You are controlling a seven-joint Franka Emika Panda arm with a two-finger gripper.
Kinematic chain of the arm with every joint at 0, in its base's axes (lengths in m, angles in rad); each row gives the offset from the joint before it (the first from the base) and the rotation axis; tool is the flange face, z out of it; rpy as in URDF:
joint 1: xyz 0 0 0.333 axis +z
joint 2: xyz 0 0 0 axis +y
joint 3: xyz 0 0 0.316 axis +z
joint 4: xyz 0.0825 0 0 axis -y
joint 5: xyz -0.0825 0 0.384 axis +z
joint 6: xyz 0 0 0 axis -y
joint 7: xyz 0.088 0 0 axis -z
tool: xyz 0 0 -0.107 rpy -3.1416 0 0
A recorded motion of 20 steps. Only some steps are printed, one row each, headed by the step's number.
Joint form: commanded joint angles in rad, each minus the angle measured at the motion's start. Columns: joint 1, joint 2, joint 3, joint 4, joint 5, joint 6, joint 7.
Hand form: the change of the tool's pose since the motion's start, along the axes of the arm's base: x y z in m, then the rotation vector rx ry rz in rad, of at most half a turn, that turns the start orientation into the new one. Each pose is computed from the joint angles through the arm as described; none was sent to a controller.
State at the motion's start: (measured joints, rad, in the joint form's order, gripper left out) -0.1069 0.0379 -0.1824 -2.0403 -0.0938 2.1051 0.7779
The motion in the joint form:
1: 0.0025 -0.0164 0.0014 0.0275 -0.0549 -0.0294 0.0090
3: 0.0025 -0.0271 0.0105 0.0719 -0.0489 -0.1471 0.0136
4: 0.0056 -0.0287 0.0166 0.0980 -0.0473 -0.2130 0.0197
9: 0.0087 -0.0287 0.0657 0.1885 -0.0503 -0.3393 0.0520
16: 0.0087 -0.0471 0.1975 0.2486 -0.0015 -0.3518 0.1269
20: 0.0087 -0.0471 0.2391 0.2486 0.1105 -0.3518 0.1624
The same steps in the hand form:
1: 0.0008 -0.0015 0.0196 -0.0493 -0.0014 0.0174
3: -0.0032 0.0029 0.0360 -0.0316 0.0572 0.0051
4: -0.0047 0.0075 0.0437 -0.0234 0.0932 -0.0002
9: 0.0026 0.0332 0.0763 -0.0268 0.1249 0.0043
16: 0.0180 0.1089 0.1135 0.0020 0.0438 0.0490
20: 0.0201 0.1421 0.1131 0.1099 0.0330 0.0339

